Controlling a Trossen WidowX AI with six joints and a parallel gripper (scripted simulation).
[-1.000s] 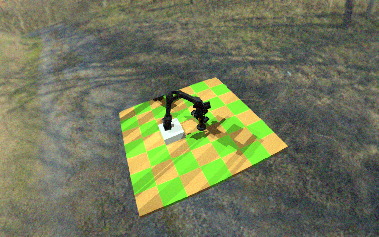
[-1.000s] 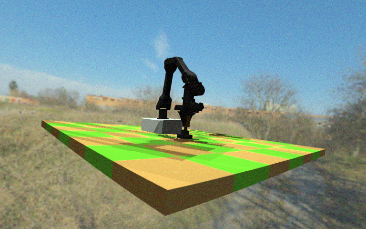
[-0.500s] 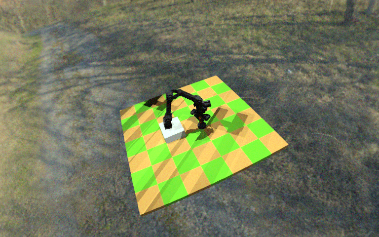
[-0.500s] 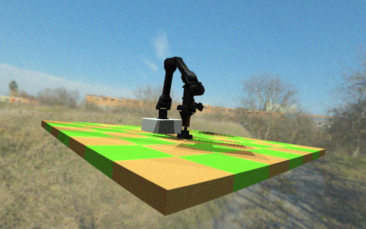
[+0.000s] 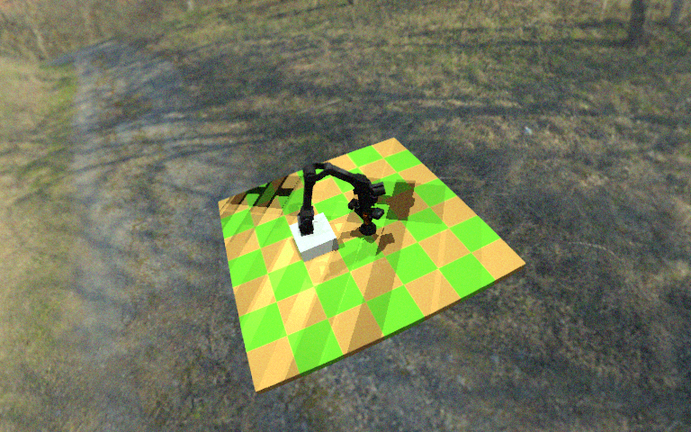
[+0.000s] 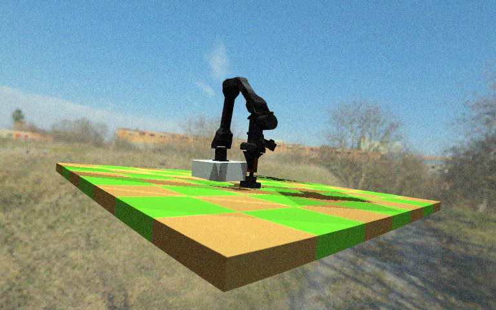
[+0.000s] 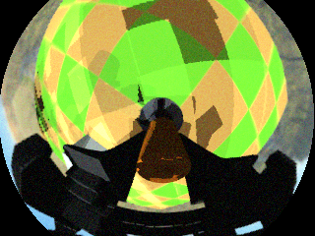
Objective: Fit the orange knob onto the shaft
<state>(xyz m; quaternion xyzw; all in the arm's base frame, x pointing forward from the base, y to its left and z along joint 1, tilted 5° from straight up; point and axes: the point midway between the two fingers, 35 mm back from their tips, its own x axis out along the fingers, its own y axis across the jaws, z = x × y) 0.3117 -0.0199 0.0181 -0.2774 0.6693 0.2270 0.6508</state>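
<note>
Now: the orange knob 20 mm above my gripper tip. Round my gripper tip: round dark pedestal (40 mm below).
</note>
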